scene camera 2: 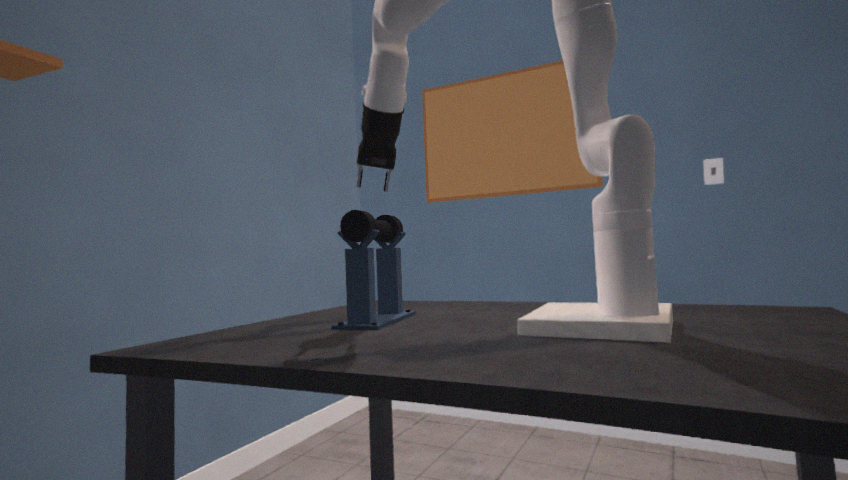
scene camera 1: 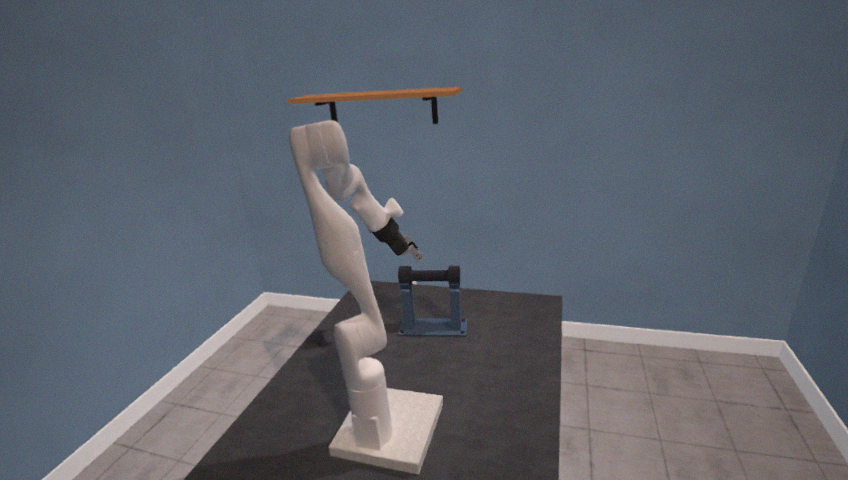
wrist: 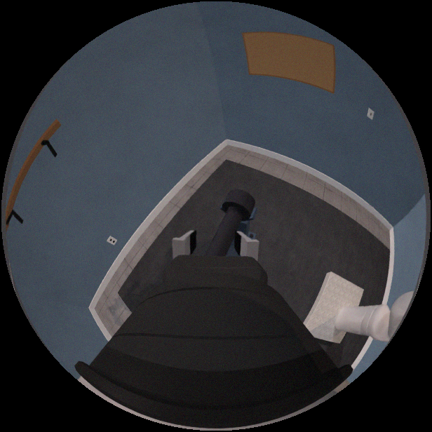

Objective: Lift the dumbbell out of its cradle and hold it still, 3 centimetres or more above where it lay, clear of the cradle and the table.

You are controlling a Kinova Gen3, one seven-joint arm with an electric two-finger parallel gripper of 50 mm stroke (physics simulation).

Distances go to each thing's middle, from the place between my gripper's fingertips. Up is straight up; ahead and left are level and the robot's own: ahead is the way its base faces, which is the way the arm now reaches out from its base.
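Scene:
I see the black dumbbell (scene camera 2: 355, 225) 20 mm ahead of my hand, 30 mm to the right of it and 80 mm below it. Going by their middles, the black dumbbell is the nearest to my hand of the things named here. The blue cradle (scene camera 2: 360, 281) is 190 mm below my hand, and it is also 20 mm ahead of my hand and 30 mm to the right of it.

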